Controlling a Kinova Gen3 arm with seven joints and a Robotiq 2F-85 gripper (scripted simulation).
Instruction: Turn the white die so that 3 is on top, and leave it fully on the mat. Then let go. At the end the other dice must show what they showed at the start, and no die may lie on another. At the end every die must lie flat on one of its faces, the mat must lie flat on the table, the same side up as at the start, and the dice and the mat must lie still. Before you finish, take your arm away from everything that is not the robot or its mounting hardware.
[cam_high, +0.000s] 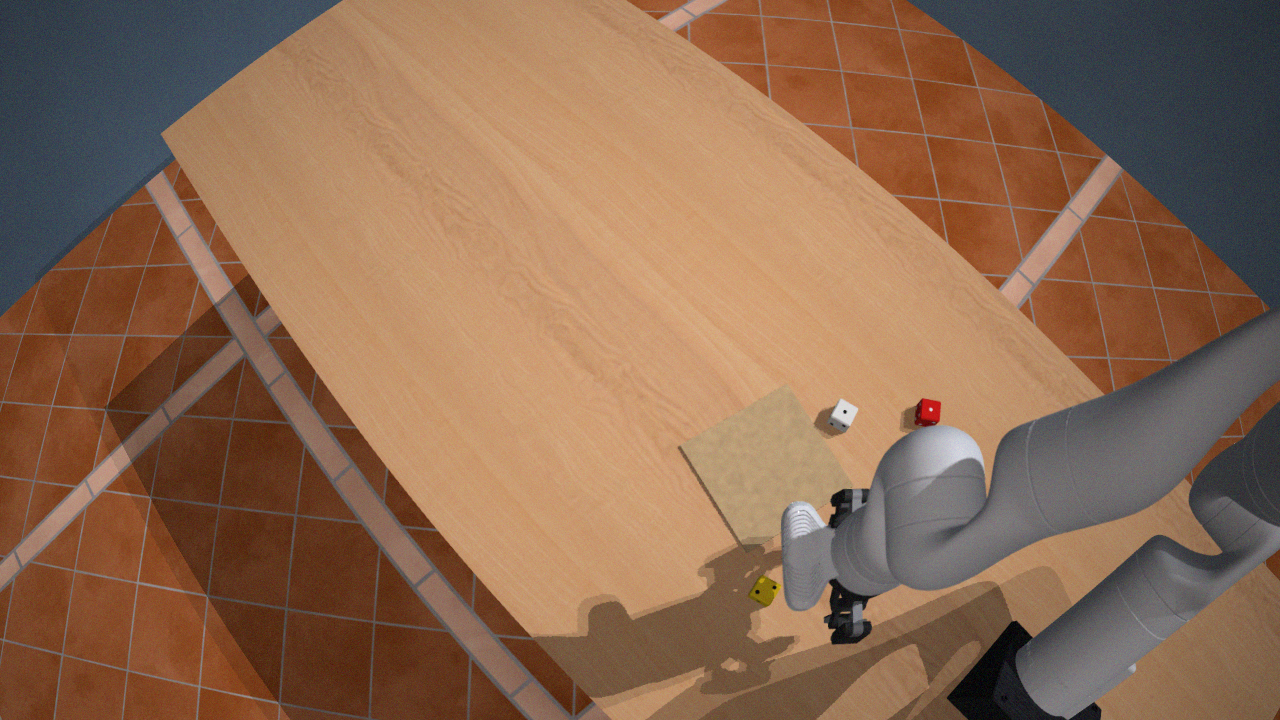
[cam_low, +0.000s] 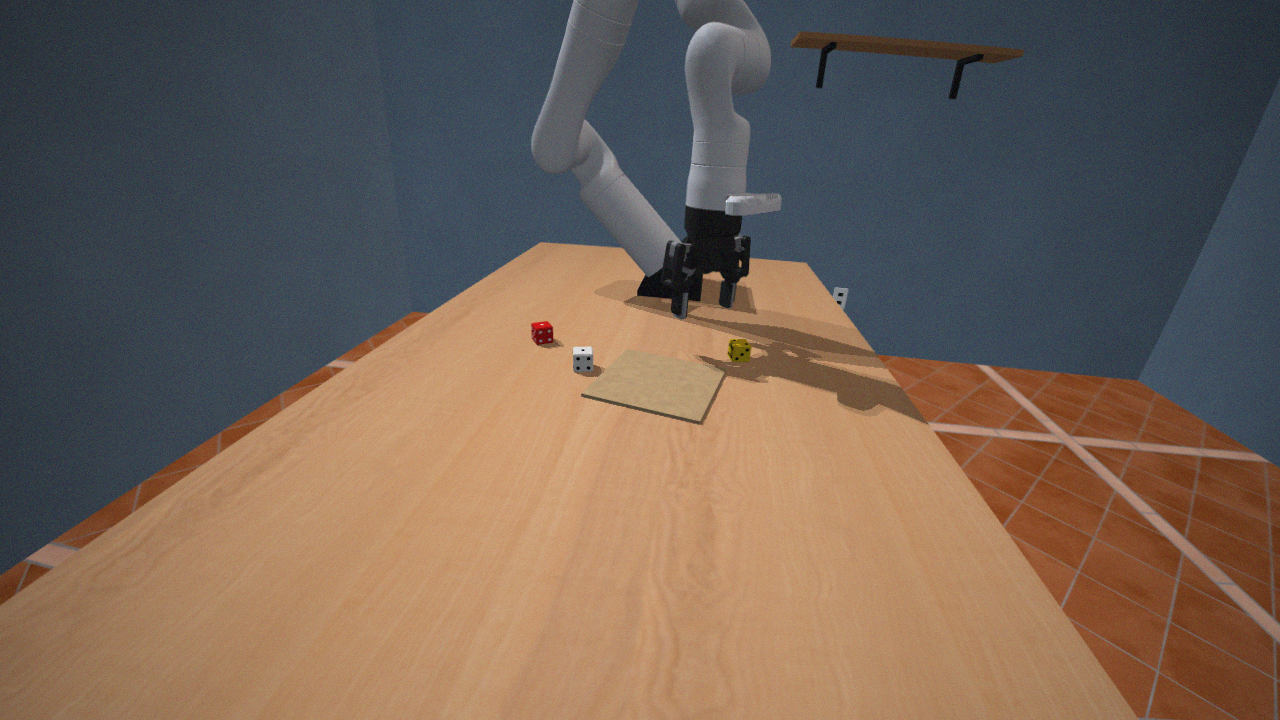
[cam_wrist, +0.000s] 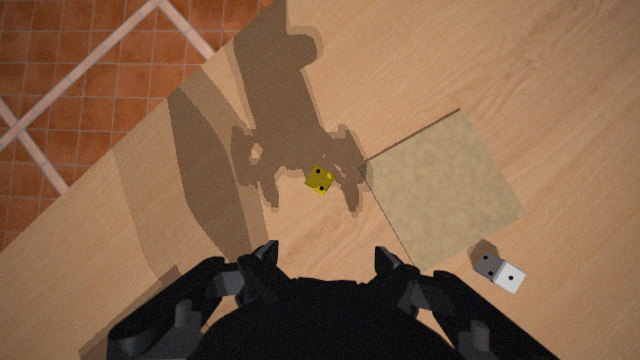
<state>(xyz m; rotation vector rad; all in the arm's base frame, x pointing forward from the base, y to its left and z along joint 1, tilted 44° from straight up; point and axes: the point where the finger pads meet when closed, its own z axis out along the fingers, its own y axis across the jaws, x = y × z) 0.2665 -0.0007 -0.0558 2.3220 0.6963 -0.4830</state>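
Right now the white die is 90 mm ahead of my hand, 160 mm to the right of it and 40 mm below it. Also, from my hand: tan mat: 130 mm ahead, 70 mm to the right, 50 mm below; yellow die: 50 mm ahead, 50 mm to the left, 40 mm below; red die: 10 mm ahead, 230 mm to the right, 40 mm below.
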